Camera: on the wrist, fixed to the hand. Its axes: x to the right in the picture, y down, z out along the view.
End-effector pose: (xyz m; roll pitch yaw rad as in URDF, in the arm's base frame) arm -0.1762 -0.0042 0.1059 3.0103 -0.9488 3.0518
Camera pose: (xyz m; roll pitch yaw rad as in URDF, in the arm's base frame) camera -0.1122 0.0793 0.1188 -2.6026 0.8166 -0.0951
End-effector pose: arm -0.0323 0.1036 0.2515 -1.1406 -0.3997 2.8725
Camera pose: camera -0.0520 0.1066 0.1474 1.6058 0.4640 -0.1419
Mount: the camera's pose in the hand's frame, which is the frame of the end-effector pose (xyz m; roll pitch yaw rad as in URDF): -0.0223 0.0951 -0.0411 0.4109 0.1315 3.1278
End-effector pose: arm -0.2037 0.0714 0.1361 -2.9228 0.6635 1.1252
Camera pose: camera -0.1143 0.0225 0.1652 -2.9880 -0.7881 -1.9571
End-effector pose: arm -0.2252 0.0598 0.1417 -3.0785 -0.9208 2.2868
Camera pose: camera -0.1245 0.0926 0.1451 -2.7693 0.7902 -0.8236
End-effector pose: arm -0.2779 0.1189 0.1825 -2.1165 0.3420 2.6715
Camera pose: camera -0.2030 0.1756 0.1335 2.4815 -0.3958 -0.3406
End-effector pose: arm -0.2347 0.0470 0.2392 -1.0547 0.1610 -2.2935
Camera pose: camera -0.2008 0.0685 0.1411 1.4533 -0.0834 0.9560
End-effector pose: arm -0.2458 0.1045 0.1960 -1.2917 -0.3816 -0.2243
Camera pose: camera -0.2316 0.0876 0.0923 1.7567 0.4278 3.0521
